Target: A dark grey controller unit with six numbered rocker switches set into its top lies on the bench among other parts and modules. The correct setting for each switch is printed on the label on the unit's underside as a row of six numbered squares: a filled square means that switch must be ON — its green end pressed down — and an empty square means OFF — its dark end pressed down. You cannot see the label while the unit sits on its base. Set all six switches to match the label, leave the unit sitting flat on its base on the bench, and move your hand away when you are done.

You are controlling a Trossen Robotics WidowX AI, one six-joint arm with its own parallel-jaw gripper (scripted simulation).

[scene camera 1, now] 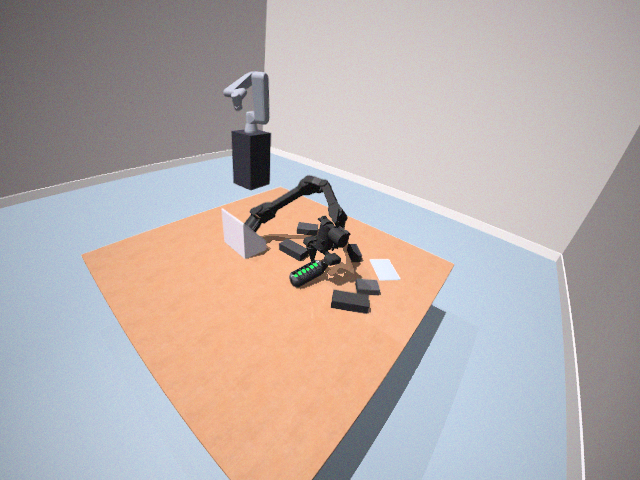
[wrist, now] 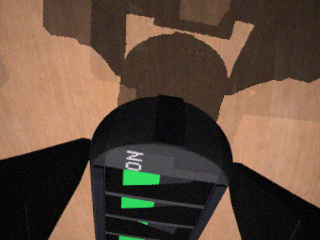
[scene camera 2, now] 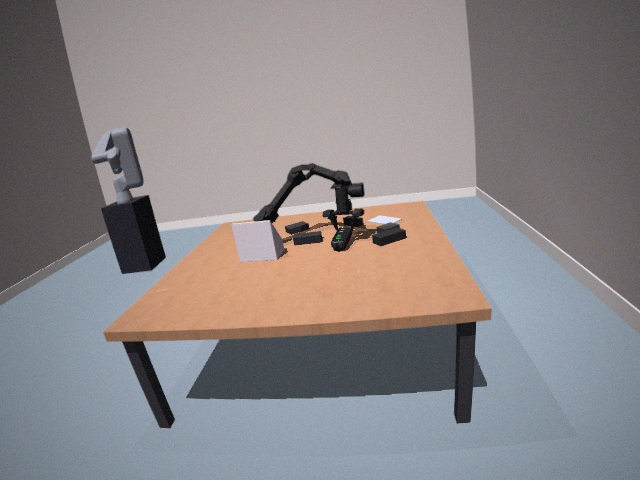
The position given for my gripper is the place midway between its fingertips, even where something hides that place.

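Looking through scene camera 1, I see my gripper (scene camera 1: 317, 266). The wrist view lets me see it too: there is my gripper (wrist: 161, 159).
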